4 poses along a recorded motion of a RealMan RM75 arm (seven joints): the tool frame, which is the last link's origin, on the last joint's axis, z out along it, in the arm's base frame.
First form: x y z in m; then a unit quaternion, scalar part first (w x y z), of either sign.
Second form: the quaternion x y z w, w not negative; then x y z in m. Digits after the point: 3 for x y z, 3 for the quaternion.
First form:
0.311 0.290 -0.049 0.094 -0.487 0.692 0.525
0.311 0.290 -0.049 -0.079 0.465 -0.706 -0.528
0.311 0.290 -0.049 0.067 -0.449 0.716 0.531
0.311 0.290 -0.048 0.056 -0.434 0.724 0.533
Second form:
-0.487 0.692 0.525 0.094 0.311 0.290 -0.049
-0.465 0.706 0.528 0.079 0.311 0.290 -0.049
-0.449 0.716 0.531 0.067 0.311 0.290 -0.049
-0.434 0.724 0.533 0.056 0.311 0.290 -0.048

